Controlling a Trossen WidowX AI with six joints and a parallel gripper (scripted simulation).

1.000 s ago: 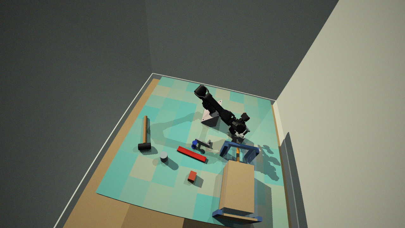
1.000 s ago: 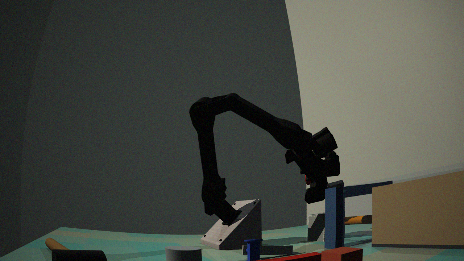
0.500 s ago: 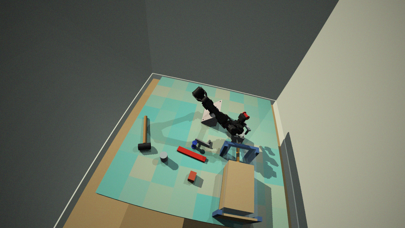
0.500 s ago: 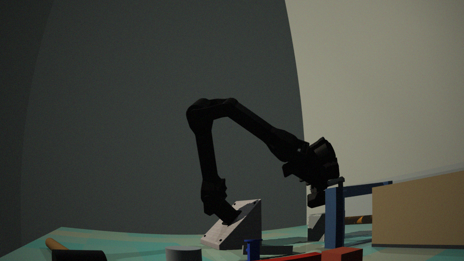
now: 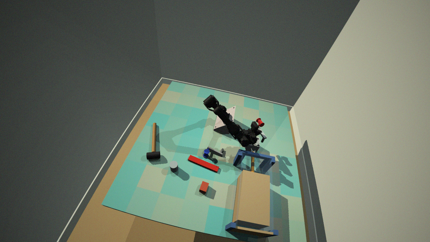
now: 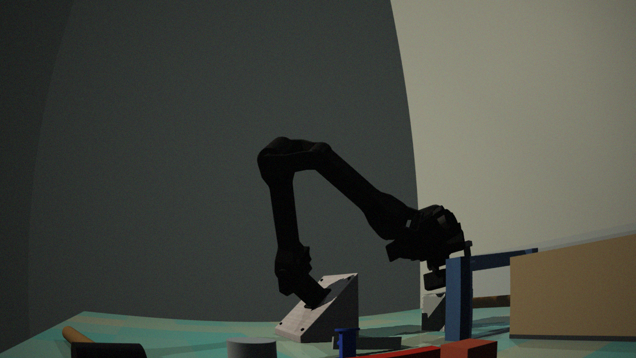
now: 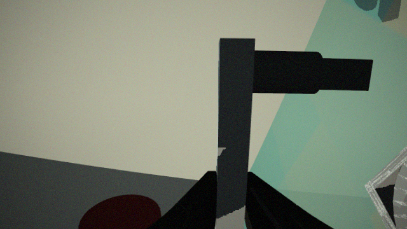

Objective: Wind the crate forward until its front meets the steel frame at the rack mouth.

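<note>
Right now the red knob is 50 mm behind my gripper tip, 30 mm to the right of it and 30 mm above it. Round my gripper tip: blue steel frame (180 mm ahead, 20 mm to the right, 80 mm below); then winch handle (10 mm behind, 10 mm to the right, 10 mm above); then grey winch (10 mm ahead, 30 mm to the right, 160 mm below).
</note>
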